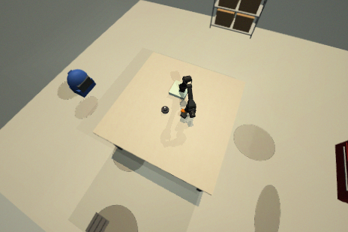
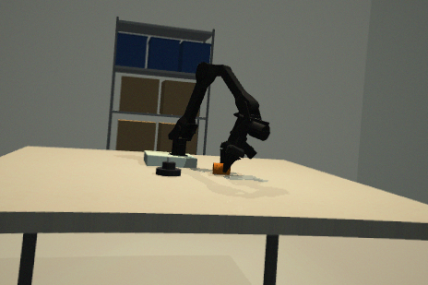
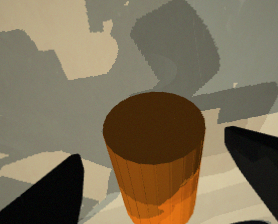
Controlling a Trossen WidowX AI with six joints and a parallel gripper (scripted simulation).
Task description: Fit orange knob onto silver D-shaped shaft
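Right now my gripper tip is 10 mm to the right of the orange knob and 10 mm below it. Round my gripper tip: round pedestal (30 mm ahead, 210 mm to the right, 20 mm above).
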